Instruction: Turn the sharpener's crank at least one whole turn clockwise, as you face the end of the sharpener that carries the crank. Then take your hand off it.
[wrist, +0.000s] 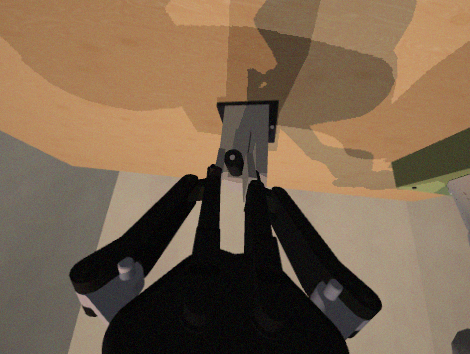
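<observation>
The grey sharpener (246, 122) stands near the edge of the wooden table, at the centre of the wrist view, with a black base (274, 115) showing around its far side. The crank's black knob (233, 162) is at the sharpener's near end, a little left of its middle. My gripper (234, 161) is at this near end, its fingers close together and shut on the crank's knob. The knob's round tip shows between the finger pads. The crank's arm is mostly hidden by the fingers.
The wooden table (125, 127) spans the upper part of the view, with large shadows across it. A green object (435, 155) is at the right side, with a pale grey thing (461, 195) beside it. A dark rounded shape (462, 342) shows at the bottom right.
</observation>
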